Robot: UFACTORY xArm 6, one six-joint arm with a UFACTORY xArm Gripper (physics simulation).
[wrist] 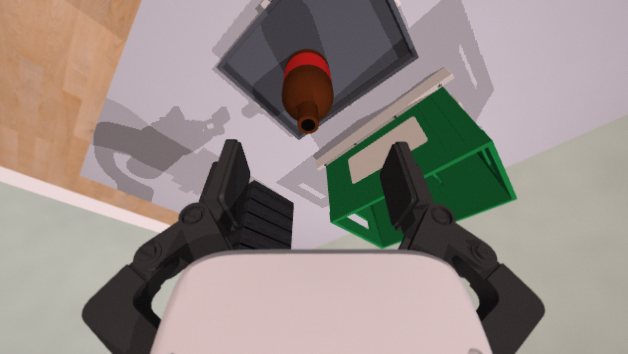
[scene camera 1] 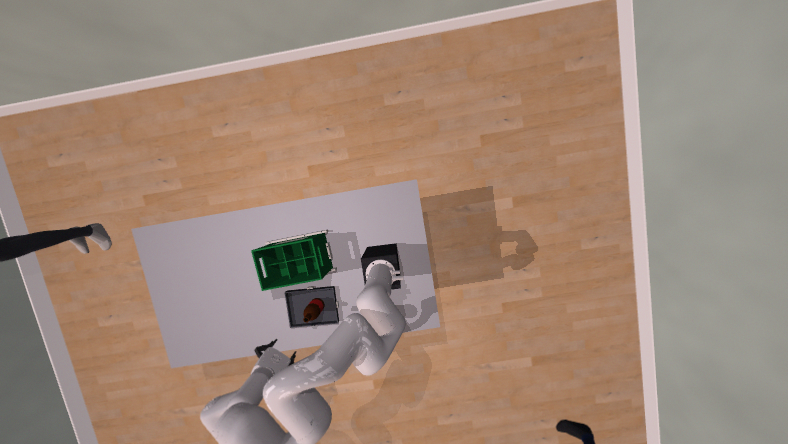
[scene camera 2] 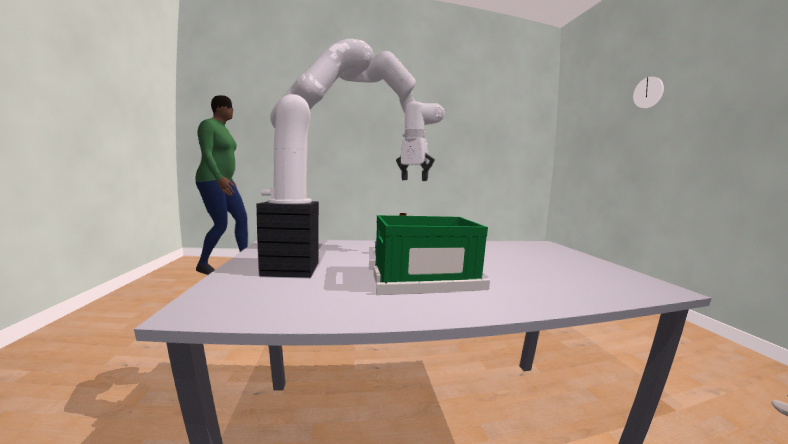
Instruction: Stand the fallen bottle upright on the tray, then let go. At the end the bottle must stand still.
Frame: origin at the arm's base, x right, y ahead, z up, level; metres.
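Where they show: gripper, between the fingertips: (wrist: 316, 157) (scene camera 1: 284, 348) (scene camera 2: 414, 180); arm's base, origin of its link: (scene camera 1: 380, 273) (scene camera 2: 290, 202).
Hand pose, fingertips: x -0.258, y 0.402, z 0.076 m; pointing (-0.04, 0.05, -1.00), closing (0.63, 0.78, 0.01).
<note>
Each offset is from my fingertips to the centre of the thing. "*": to the spot under its first point. Level surfaces: height alone.
The brown bottle {dx +0.048, dy -0.043, dz -0.201 m} (scene camera 1: 313, 310) (wrist: 307, 90) with a red band stands upright on its base inside the dark grey tray {dx +0.039, dy -0.017, dz -0.271 m} (scene camera 1: 297, 299) (wrist: 357, 40). In scene camera 2, the bottle's dark top {* dx +0.060, dy -0.042, dz -0.127 m} (scene camera 2: 403, 214) shows above the crate's rim; the rest of it and the tray are hidden behind the crate. My gripper (scene camera 1: 284, 347) (scene camera 2: 414, 177) (wrist: 316, 157) is wide open and empty. It hangs well above the table, off to one side of the bottle and not touching it. In the wrist view the bottle's open mouth shows beyond the fingertips.
A green crate {dx +0.311, dy +0.009, dz -0.196 m} (scene camera 1: 263, 284) (scene camera 2: 430, 237) (wrist: 425, 130) with compartments stands beside the tray, with pale strips around its foot. The arm's black pedestal (scene camera 1: 380, 252) (scene camera 2: 287, 239) (wrist: 265, 215) stands on the grey table {dz -0.284 m} (scene camera 1: 198, 286) (scene camera 2: 308, 314). A person (scene camera 2: 217, 148) stands behind the table.
</note>
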